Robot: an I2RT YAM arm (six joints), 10 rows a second.
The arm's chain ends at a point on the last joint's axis. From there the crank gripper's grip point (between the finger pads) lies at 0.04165 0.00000 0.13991 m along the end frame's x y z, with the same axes.
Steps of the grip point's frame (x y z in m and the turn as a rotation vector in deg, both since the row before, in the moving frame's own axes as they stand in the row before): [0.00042 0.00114 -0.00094 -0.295 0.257 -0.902]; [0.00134 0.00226 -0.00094 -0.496 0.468 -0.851]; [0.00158 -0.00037 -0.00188 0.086 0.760 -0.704]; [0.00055 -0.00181 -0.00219 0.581 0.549 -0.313]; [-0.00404 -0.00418 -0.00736 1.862 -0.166 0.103]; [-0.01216 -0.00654 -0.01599 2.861 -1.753 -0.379]
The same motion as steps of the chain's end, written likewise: [-0.00021 0.00108 -0.00075 -0.295 0.257 -0.902]; [0.00019 0.00168 -0.00059 -0.496 0.468 -0.851]; [-0.00027 0.00036 -0.00131 0.086 0.760 -0.704]; [-0.00078 -0.00016 -0.00178 0.581 0.549 -0.313]; [-0.00364 0.00029 -0.00741 1.862 -0.166 0.103]; [-0.00784 0.00074 -0.01702 2.861 -1.753 -0.379]
